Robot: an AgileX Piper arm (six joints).
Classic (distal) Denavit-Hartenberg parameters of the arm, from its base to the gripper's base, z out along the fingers. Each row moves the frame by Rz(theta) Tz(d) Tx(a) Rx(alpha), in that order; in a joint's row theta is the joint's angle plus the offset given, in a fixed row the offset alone. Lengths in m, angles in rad.
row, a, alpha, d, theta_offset
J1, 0, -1.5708, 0.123, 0
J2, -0.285, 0, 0, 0.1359
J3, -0.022, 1.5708, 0, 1.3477
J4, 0, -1.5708, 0.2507, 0
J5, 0, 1.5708, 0, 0
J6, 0, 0, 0.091, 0
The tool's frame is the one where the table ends.
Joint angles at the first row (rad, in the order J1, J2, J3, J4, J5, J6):
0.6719 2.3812 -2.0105 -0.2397 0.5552 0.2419
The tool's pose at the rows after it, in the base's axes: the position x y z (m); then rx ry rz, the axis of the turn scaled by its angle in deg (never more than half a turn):
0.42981 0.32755 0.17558 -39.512 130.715 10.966
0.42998 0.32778 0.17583 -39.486 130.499 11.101
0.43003 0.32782 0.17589 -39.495 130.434 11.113
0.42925 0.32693 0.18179 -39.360 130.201 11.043
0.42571 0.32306 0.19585 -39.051 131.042 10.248
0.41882 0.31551 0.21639 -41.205 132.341 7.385
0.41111 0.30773 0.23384 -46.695 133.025 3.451
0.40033 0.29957 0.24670 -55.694 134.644 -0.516
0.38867 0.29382 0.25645 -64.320 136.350 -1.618
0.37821 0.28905 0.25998 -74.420 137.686 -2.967
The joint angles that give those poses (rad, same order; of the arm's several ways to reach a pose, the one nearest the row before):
0.6719 2.3812 -2.0124 -0.2397 0.5432 0.2419
0.6719 2.3812 -2.0124 -0.2397 0.5391 0.2419
0.6719 2.3812 -2.0124 -0.2401 0.5381 0.2419
0.6719 2.3694 -2.0124 -0.2416 0.5460 0.2419
0.6719 2.3380 -2.0124 -0.2408 0.5929 0.2406
0.6718 2.2895 -2.0124 -0.2419 0.6820 0.2009
0.6718 2.2464 -2.0132 -0.2385 0.7746 0.1113
0.6719 2.2081 -2.0132 -0.2088 0.8951 -0.0293
0.6719 2.1769 -2.0132 -0.1563 1.0050 -0.1588
0.6728 2.1613 -2.0157 -0.1182 1.1172 -0.2877

